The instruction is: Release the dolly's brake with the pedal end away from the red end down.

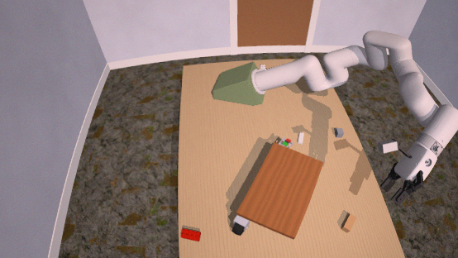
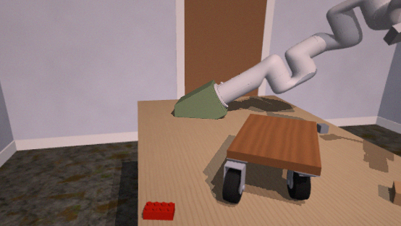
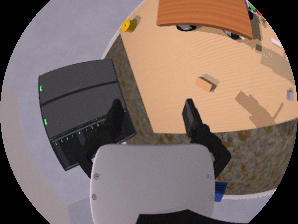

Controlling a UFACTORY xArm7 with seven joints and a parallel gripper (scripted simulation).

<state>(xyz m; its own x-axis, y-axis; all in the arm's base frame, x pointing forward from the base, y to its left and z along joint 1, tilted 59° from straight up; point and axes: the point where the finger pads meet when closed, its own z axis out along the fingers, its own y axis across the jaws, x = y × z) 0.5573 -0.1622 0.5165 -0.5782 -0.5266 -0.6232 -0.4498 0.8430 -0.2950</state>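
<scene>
Right now my hand is 32 cm past the caster brake pedal, 24 cm to the left of it and 22 cm above it. Round my hand: grey cube 43 cm behind, 3 cm to the left, 28 cm below; white block 40 cm behind, 16 cm to the right, 29 cm below; tan block 1 cm to the right, 28 cm below.
</scene>
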